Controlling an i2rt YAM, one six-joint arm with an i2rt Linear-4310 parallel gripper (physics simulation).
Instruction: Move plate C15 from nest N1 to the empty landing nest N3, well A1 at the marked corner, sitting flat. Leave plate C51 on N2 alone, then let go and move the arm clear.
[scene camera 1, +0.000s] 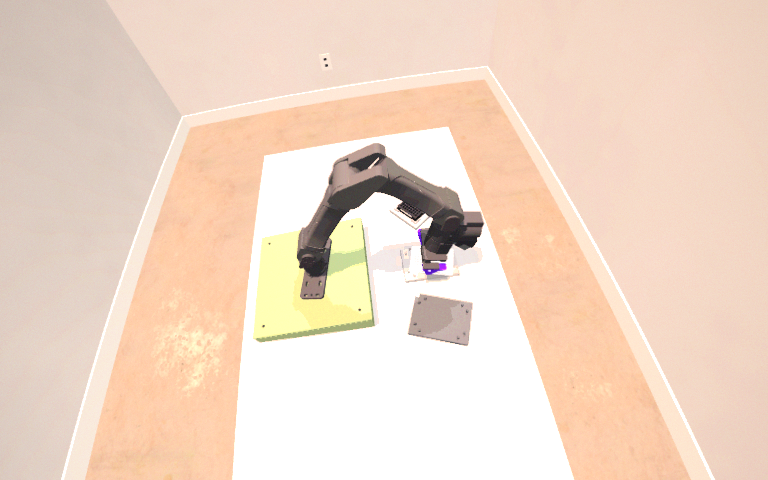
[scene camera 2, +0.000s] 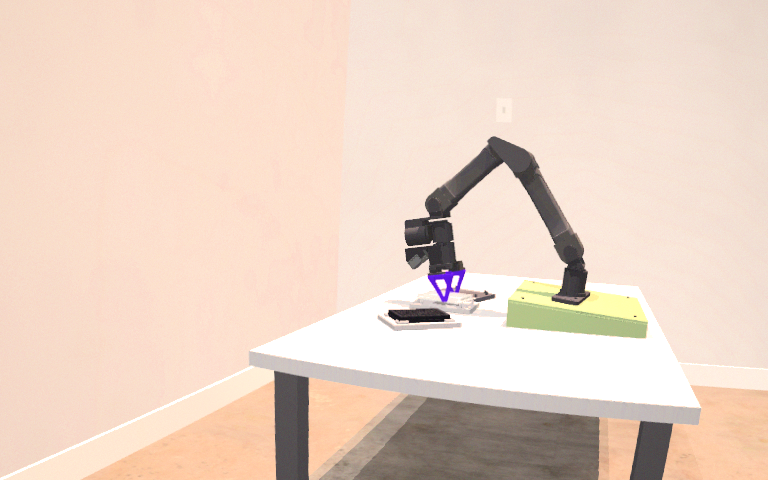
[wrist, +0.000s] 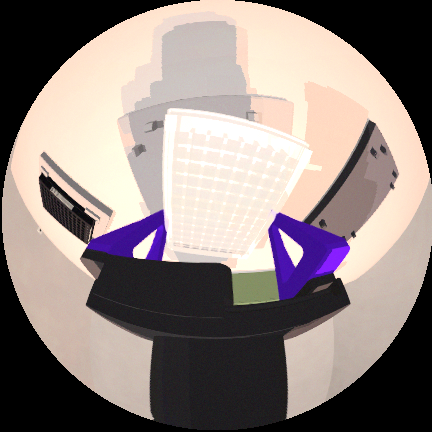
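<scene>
The white, gridded plate, apparently C15 (scene camera 1: 416, 262) (scene camera 2: 433, 297) (wrist: 225, 185), is between the purple fingers of my gripper (scene camera 1: 428, 253) (scene camera 2: 450, 294) (wrist: 217, 214), which is shut on its sides. It is low over the pale middle nest (scene camera 1: 415, 277) (scene camera 2: 468, 309) (wrist: 200, 104) and turned relative to it in the wrist view. A black plate, apparently C51 (scene camera 1: 411, 211) (scene camera 2: 419, 314) (wrist: 65, 209), sits on another pale nest (scene camera 1: 417, 224) (scene camera 2: 421, 325) (wrist: 75, 181). A dark grey nest (scene camera 1: 440, 319) (scene camera 2: 484, 296) (wrist: 360, 185) is empty. Nest labels and the marked corner are not readable.
The arm rises from a yellow-green base block (scene camera 1: 277, 283) (scene camera 2: 572, 325) (wrist: 255, 287) on the white table (scene camera 1: 390, 407) (scene camera 2: 481, 362). The three nests stand in a row beside the block, with the pale one under the held plate in the middle.
</scene>
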